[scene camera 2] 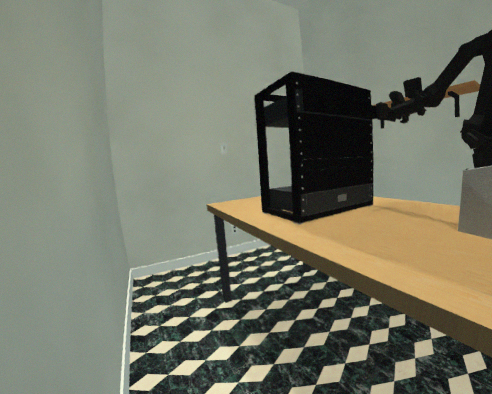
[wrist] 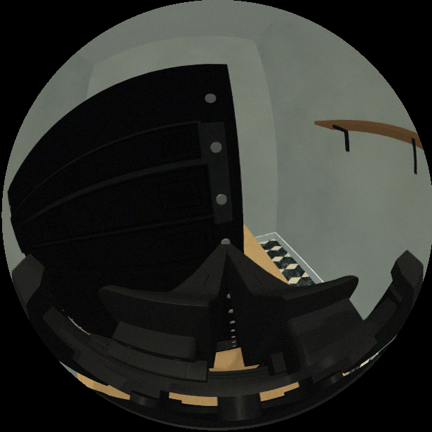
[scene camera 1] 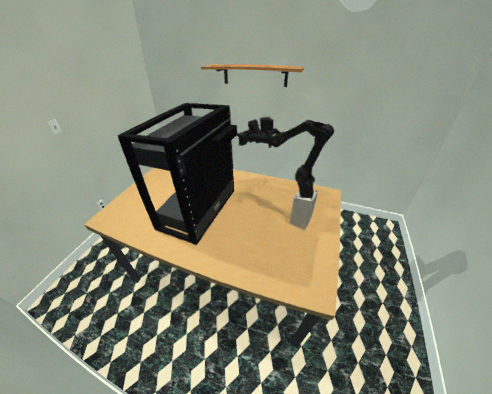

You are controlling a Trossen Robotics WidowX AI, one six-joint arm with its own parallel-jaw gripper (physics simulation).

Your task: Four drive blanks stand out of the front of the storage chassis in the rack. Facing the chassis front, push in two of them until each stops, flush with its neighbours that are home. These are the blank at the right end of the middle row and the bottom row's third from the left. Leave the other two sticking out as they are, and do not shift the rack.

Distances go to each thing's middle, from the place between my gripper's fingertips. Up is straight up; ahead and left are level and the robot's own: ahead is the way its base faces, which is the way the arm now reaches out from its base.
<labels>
My gripper is now 23 cm to the right of the black rack [scene camera 2: 326,119], 15 cm short of it and 14 cm above it.
</labels>
